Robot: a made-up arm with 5 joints.
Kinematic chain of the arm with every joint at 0, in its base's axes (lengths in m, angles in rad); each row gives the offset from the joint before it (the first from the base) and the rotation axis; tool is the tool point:
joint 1: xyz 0 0 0.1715 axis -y
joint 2: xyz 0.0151 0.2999 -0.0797 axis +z
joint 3: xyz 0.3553 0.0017 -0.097 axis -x
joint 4: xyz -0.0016 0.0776 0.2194 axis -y
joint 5: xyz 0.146 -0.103 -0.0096 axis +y
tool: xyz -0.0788 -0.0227 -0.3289
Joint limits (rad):
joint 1: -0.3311..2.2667
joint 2: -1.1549..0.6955
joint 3: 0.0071..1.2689
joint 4: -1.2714..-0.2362
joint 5: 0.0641..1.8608
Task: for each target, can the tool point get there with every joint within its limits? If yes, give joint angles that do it. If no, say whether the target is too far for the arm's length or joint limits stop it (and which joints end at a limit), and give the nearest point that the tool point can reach.
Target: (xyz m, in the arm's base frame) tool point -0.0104 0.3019 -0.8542
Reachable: no: joint limits stop it (at a limit: joint 1, joint 3, joint 4, joint 5) | nearest point 0.2262 0.3020 -0.2143 | short by 0.682 m
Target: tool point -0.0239 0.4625 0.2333
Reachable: yes | joints 1.7678 0.5516 0.7536 -0.7876 0.8592
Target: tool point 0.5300 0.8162 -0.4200
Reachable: no: joint limits stop it (at a limit: joint 1, joint 3, joint 4, joint 5) | nearest point 0.4600 0.6611 0.0030 | short by 0.456 m
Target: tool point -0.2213 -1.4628 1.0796
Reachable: no: too far | nearest point -0.0667 -0.1415 0.4453 | short by 1.474 m
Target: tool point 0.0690 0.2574 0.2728
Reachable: yes | joints 0.6965 -0.6423 0.3518 -0.9864 0.6926
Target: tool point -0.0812 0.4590 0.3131
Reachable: yes | joints 1.8922 -0.0415 0.8457 -0.9229 0.9177
